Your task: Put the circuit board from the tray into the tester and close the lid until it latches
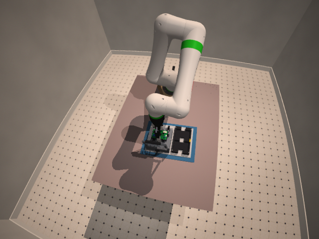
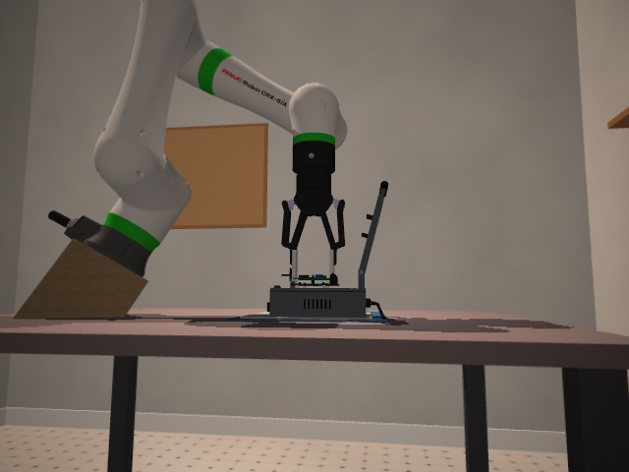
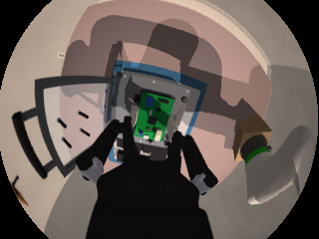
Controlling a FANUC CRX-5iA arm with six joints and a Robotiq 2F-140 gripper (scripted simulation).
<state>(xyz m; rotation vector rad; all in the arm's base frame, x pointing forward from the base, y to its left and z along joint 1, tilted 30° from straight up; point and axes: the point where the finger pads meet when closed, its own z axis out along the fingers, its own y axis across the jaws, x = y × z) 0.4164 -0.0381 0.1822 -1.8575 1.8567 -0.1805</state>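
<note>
The green circuit board is 2 cm below my hand. Also, from my hand: latch hook 6 cm behind, 5 cm to the left, 1 cm below; then tester 3 cm ahead, 4 cm to the left, 1 cm above; then tester plate 1 cm ahead, 1 cm to the left, 3 cm below.
</note>
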